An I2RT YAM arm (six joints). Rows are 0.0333 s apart.
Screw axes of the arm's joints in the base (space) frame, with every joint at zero. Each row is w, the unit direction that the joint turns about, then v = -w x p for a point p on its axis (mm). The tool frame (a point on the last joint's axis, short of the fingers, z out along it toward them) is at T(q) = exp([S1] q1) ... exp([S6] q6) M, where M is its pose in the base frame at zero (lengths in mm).
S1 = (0, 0, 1, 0, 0, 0)
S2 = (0, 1, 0, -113.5, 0, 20)
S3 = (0, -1, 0, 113.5, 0, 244)
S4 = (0, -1, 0, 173.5, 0, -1)
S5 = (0, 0, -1, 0, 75, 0)
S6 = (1, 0, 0, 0, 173.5, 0)
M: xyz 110.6 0 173.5 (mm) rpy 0 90 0 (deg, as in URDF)
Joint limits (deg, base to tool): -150..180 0..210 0..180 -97..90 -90..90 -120..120
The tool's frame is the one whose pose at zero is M.
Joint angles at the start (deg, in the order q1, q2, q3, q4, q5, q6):
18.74 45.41 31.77 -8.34 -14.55 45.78
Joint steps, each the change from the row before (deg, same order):
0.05 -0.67 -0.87 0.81 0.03 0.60
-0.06 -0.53 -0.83 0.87 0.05 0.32
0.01 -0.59 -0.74 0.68 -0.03 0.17
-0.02 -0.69 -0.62 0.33 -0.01 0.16
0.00 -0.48 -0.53 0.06 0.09 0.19
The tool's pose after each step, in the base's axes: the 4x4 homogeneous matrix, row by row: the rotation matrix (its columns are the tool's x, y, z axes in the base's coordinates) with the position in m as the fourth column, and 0 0 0 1 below. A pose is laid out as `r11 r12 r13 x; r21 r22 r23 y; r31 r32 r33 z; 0 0 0 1`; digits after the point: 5 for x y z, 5 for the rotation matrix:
-0.62373 -0.11786 0.77270 0.17295; 0.52805 0.66533 0.52773 0.06827; -0.57630 0.73718 -0.35275 0.25946; 0 0 0 1
-0.61792 -0.12020 0.77700 0.17178; 0.53458 0.66044 0.52730 0.06764; -0.57654 0.74119 -0.34384 0.25740; 0 0 0 1
-0.61362 -0.12527 0.77960 0.17030; 0.53794 0.65643 0.52888 0.06719; -0.57801 0.74391 -0.33541 0.25572; 0 0 0 1
-0.61006 -0.12835 0.78189 0.16851; 0.54121 0.65324 0.52950 0.06652; -0.57872 0.74619 -0.32905 0.25442; 0 0 0 1
-0.60948 -0.12562 0.78278 0.16712; 0.54401 0.65196 0.52820 0.06599; -0.57670 0.74777 -0.32902 0.25259; 0 0 0 1

